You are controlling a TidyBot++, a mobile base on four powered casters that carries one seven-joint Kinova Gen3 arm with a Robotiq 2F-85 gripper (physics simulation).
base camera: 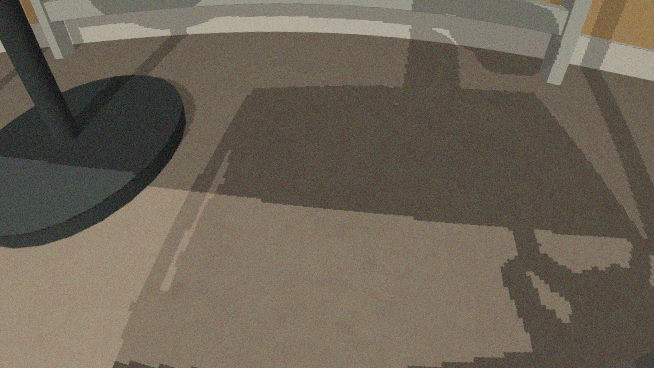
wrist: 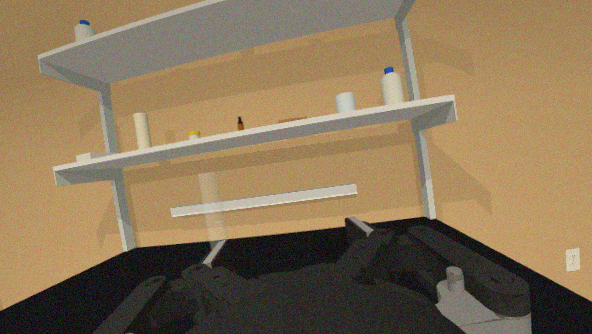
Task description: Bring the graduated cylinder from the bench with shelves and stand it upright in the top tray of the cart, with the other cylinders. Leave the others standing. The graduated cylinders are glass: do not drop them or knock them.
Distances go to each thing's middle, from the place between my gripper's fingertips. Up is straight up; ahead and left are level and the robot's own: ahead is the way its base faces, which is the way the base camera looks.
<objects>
The dark pedestal stool (base camera: pixel 81 155) lies 410 mm ahead of my hand, 470 mm to the left of it and 790 mm below it.
</objects>
